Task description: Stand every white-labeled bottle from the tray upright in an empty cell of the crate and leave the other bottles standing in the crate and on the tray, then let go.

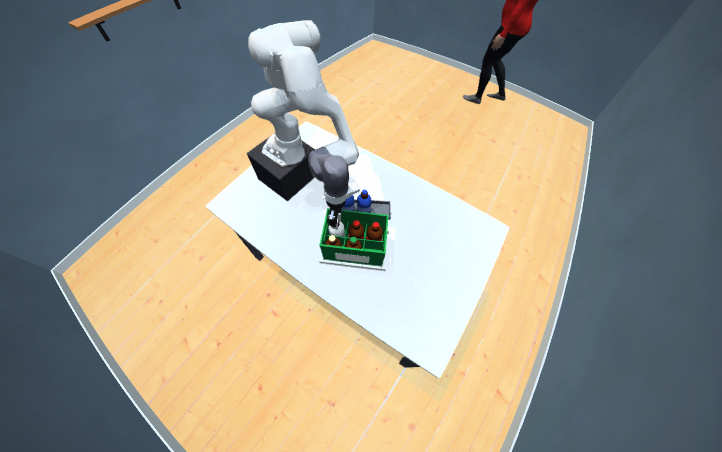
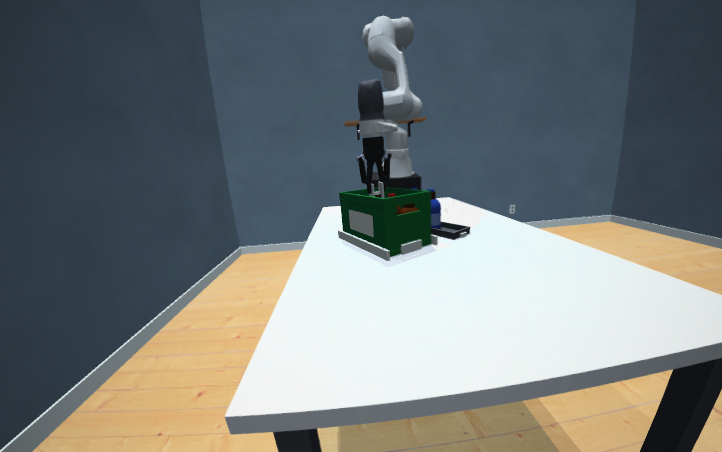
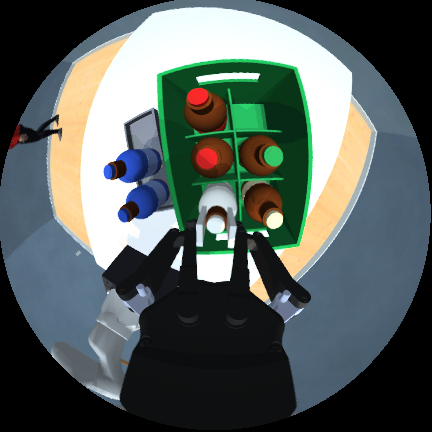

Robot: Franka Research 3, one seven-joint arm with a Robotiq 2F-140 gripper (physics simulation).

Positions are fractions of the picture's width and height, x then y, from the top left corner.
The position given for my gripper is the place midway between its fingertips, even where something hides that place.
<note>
In view: my gripper (image 3: 0.50, 0.50), a white-labeled bottle (image 3: 0.50, 0.45), a green-capped bottle (image 3: 0.60, 0.36) and a cream-capped bottle (image 3: 0.61, 0.47).
</note>
